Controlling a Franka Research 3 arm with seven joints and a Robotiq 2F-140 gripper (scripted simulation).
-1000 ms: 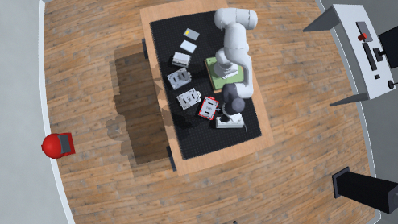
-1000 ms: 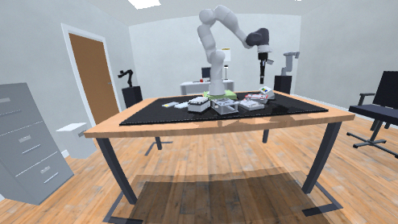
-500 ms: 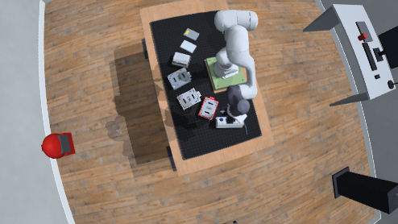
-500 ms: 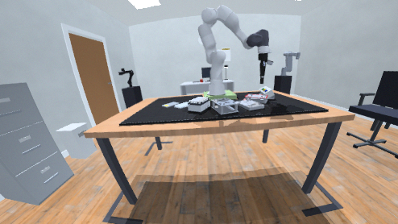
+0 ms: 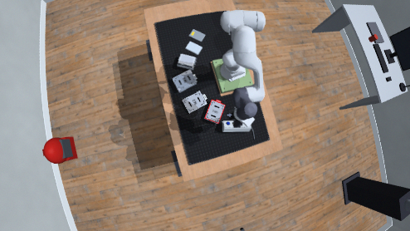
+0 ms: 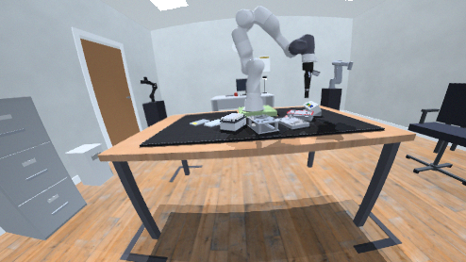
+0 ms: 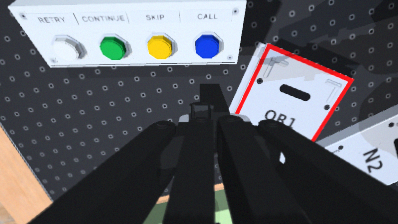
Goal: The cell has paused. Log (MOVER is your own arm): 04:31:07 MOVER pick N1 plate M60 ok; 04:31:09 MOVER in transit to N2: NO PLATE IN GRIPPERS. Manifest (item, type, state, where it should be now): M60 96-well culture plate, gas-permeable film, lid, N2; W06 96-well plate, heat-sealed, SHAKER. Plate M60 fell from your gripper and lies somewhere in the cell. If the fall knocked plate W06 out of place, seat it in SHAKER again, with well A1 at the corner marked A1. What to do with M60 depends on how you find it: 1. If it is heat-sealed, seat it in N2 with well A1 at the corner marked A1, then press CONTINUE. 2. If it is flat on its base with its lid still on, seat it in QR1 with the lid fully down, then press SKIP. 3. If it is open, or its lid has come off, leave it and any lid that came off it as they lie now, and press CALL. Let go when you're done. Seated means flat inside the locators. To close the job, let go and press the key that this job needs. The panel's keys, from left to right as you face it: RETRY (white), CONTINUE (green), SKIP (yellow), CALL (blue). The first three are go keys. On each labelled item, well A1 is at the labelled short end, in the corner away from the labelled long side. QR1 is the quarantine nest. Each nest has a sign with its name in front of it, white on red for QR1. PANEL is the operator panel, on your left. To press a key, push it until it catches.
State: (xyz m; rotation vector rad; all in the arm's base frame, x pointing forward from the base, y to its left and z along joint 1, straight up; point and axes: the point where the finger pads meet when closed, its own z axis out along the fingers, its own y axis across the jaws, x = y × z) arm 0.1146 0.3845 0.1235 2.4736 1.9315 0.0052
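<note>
Now: the blue call key 1 cm ahead of my hand, 4 cm to the left of it and 9 cm below it. Round my hand: yellow skip key 4 cm behind, 5 cm to the left, 9 cm below; then QR1 nest 8 cm ahead, 8 cm to the right, 12 cm below; then green continue key 9 cm behind, 6 cm to the left, 9 cm below.
</note>
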